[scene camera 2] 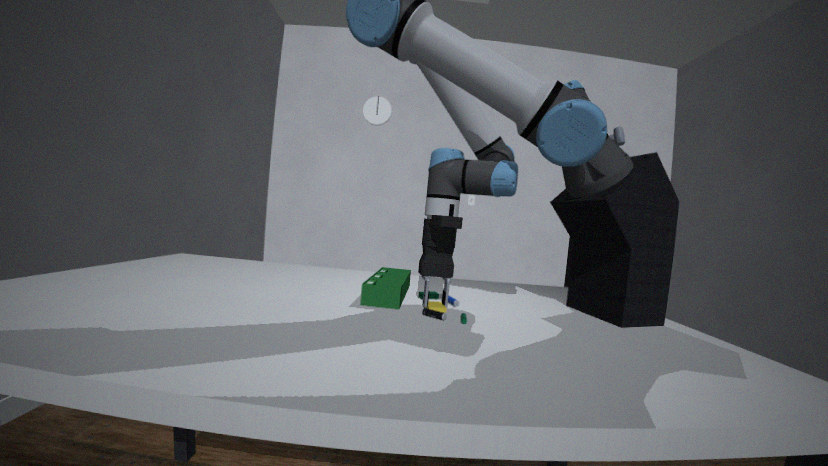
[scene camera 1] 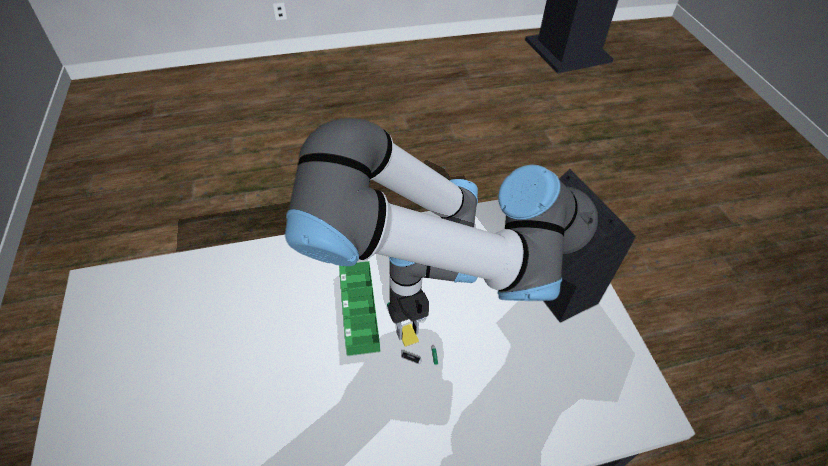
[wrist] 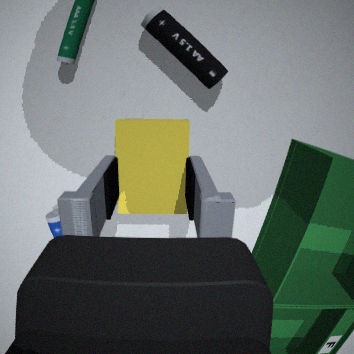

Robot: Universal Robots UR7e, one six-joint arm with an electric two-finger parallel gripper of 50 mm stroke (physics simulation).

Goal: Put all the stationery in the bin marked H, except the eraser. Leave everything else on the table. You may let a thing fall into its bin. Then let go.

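Pixels of known places: gripper, fingertip midpoint: [scene camera 2: 434,306] [scene camera 1: 407,333] [wrist: 151,174]; arm's base, link origin: [scene camera 2: 599,178] [scene camera 1: 564,221].
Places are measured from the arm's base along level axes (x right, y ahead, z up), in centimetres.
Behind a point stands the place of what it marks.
A flat yellow pad [scene camera 1: 410,335] @[x 1.1, y 35.9, z -31.5 cm] [scene camera 2: 437,307] @[x -0.7, y 36.3, z -31.5 cm] [wrist: 152,150] @[x 0.7, y 36.3, z -31.5 cm] is between the fingers of my gripper [scene camera 1: 407,332] @[x 2.1, y 36.3, z -32.0 cm] [scene camera 2: 435,305] @[x 2.1, y 36.3, z -32.0 cm] [wrist: 151,174] @[x 2.1, y 36.3, z -32.0 cm], which is shut on its two sides. The pad is at or close to table height; I cannot tell whether it touches the table. A row of three green bins [scene camera 1: 363,351] @[x 0.8, y 48.5, z -31.3 cm] [scene camera 2: 380,296] @[x 0.8, y 48.5, z -30.2 cm] [wrist: 272,235] @[x 5.3, y 43.2, z -30.8 cm] stands beside the gripper. In the wrist view the second bin carries the mark F. No mark H can be read in any view; the marks are too small in the scene views.
A black AA battery [scene camera 1: 410,356] @[x -4.6, y 38.0, z -31.1 cm] [scene camera 2: 433,314] @[x -5.4, y 38.1, z -31.7 cm] [wrist: 187,50] @[x -4.4, y 37.9, z -31.1 cm] and a green AAA battery [scene camera 1: 434,354] @[x -5.9, y 32.1, z -31.6 cm] [scene camera 2: 463,318] @[x -7.8, y 32.7, z -31.5 cm] [wrist: 75,32] @[x -5.5, y 32.2, z -31.6 cm] lie near the pad. A blue cylindrical thing [scene camera 2: 453,301] @[x 4.9, y 31.4, z -31.5 cm] [wrist: 55,225] @[x 5.0, y 30.8, z -31.1 cm] and a dark green thing [scene camera 2: 428,295] lie behind the gripper.
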